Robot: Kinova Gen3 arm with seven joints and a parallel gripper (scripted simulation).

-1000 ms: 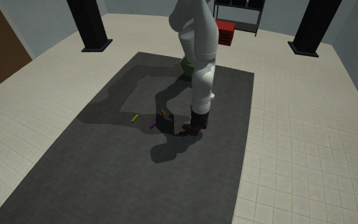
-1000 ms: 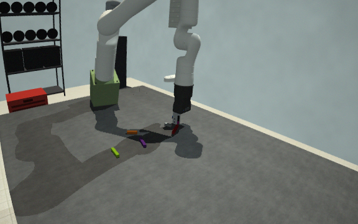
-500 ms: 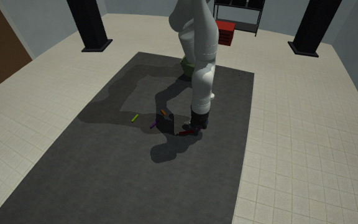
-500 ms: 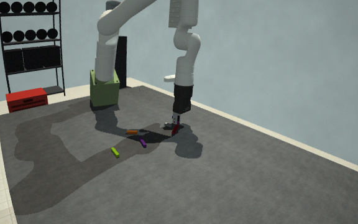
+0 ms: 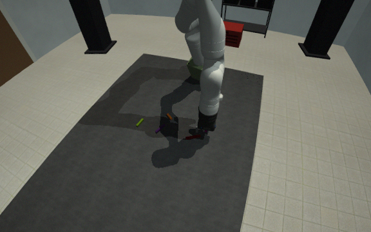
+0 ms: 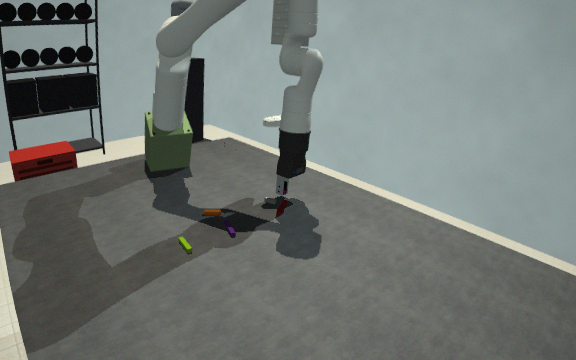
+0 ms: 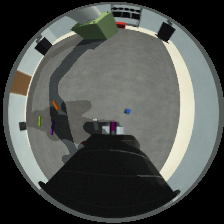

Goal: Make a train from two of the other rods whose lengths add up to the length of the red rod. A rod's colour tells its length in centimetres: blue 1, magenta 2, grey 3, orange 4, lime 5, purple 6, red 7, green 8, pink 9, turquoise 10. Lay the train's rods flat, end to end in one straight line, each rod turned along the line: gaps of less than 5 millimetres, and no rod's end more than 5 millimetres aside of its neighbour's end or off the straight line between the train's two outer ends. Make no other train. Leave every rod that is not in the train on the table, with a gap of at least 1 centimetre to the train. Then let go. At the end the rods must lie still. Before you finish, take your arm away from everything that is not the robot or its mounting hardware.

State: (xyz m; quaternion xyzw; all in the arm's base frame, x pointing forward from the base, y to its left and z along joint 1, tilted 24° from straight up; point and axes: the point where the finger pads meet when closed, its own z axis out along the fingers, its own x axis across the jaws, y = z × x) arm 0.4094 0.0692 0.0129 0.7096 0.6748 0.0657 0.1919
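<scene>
My hand is 4 cm to the left of the grey rod and 2 cm above it. Round my hand: blue rod (3 cm behind, 4 cm to the left, 2 cm below); then magenta rod (1 cm below); then red rod (4 cm ahead, 6 cm to the right, 2 cm below).
</scene>
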